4 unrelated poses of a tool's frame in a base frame.
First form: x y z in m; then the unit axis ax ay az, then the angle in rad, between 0 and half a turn.
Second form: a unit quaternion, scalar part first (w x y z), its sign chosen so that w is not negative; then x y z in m. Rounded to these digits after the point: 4 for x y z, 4 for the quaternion.
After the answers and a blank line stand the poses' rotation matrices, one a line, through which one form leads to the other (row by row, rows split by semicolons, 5 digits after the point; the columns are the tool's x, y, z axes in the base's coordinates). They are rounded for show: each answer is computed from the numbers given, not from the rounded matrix.
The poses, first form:
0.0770, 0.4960, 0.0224, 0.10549, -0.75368, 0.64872, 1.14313
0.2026, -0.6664, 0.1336, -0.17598, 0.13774, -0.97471, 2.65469
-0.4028, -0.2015, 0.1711, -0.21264, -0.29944, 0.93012, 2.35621
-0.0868, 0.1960, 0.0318, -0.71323, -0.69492, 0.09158, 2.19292
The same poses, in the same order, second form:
0.8411, 0.0571, -0.4077, 0.3509, 0.0770, 0.4960, 0.0224
0.2411, -0.1708, 0.1337, -0.9460, 0.2026, -0.6664, 0.1336
0.3827, -0.1965, -0.2766, 0.8593, -0.4028, -0.2015, 0.1711
0.4567, -0.6345, -0.6182, 0.0815, -0.0868, 0.1960, 0.0318

0.42126 -0.63682 -0.64575; 0.54376 0.74719 -0.38213; 0.72585 -0.19016 0.66104
-0.82545 0.41040 0.38757; -0.50172 -0.84805 -0.17057; 0.25868 -0.33525 0.90592
-0.62993 -0.54899 -0.54937; 0.76638 -0.55405 -0.32510; -0.12590 -0.62581 0.76974
0.22239 0.71006 -0.66810; 0.85890 0.18158 0.47887; 0.46134 -0.68033 -0.56949

